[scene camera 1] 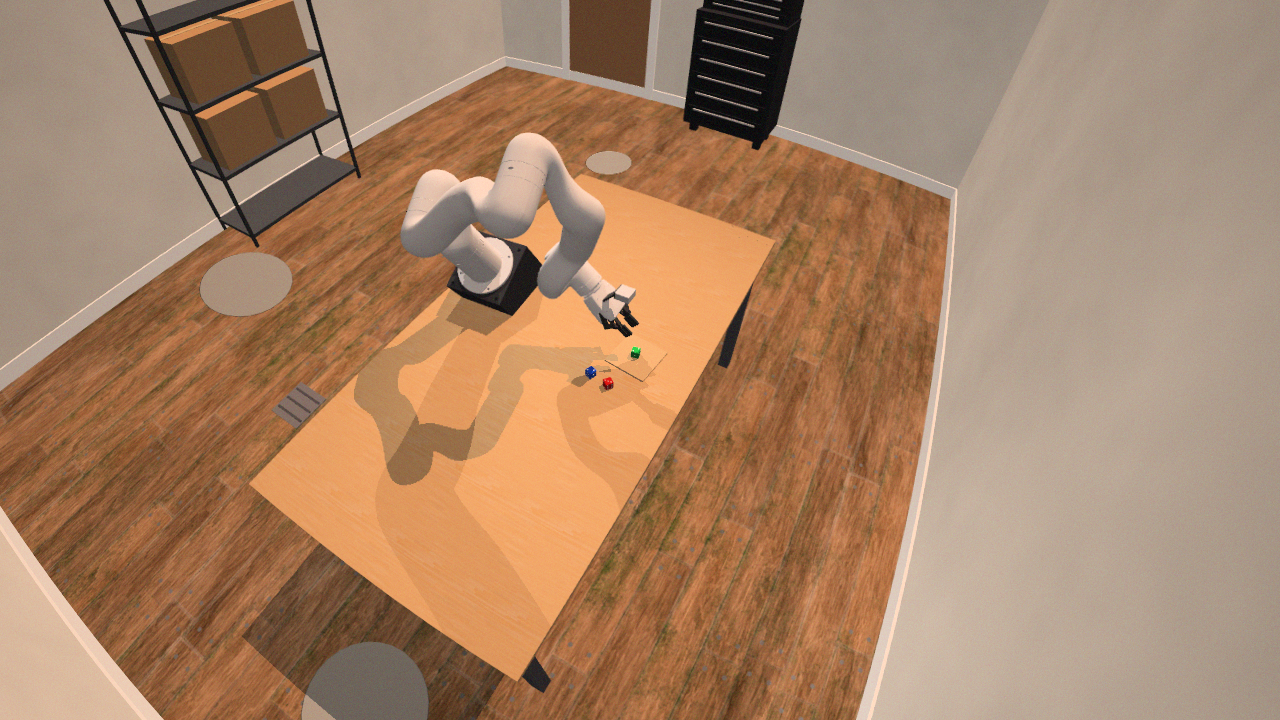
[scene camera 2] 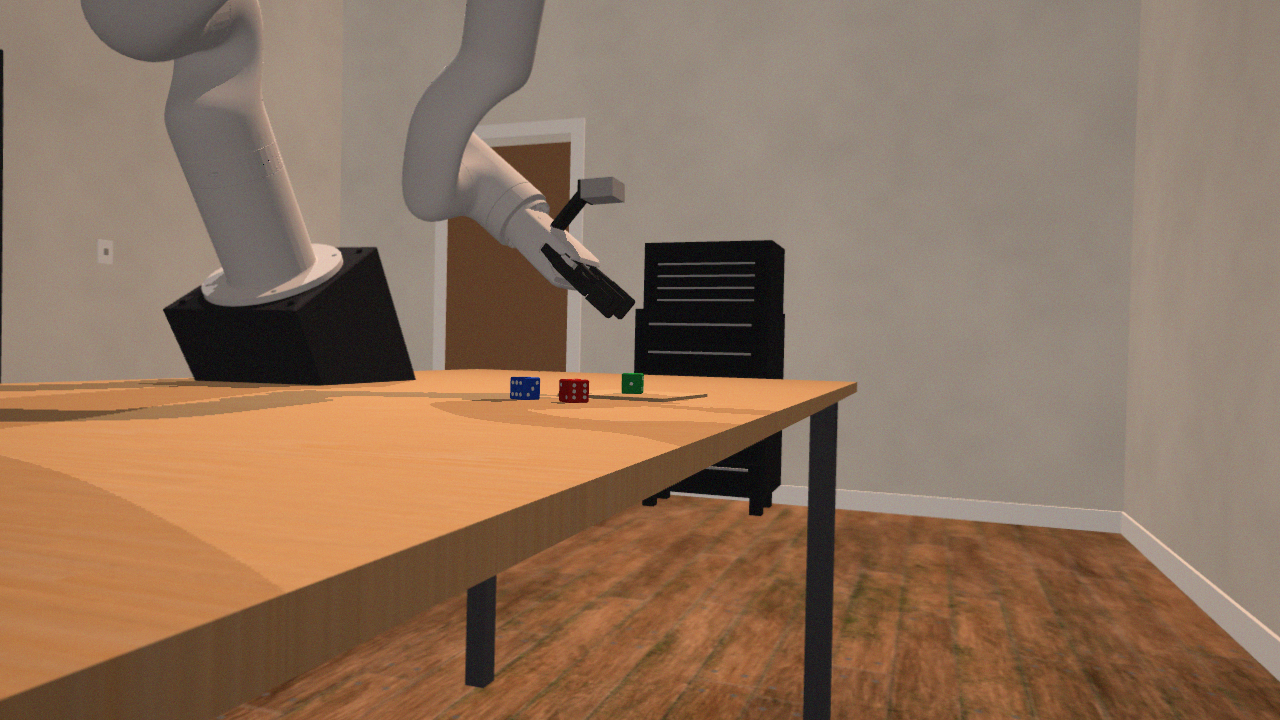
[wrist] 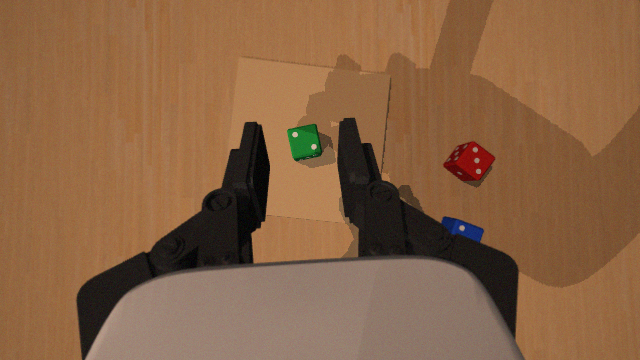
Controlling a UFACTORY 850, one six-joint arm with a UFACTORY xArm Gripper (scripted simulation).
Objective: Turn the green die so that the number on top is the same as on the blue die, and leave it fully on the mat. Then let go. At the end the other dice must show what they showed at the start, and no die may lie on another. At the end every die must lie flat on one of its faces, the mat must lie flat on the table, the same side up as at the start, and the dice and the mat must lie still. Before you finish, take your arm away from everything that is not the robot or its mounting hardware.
Labels:
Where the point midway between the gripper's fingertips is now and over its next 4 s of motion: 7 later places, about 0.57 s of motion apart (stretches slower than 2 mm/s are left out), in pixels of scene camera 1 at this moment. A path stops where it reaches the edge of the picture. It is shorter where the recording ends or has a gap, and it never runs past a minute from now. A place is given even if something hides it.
The gripper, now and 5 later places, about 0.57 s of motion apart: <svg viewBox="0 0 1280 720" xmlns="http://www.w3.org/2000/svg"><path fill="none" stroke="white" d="M632 330L637 330L641 330L642 329L642 326L643 316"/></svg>

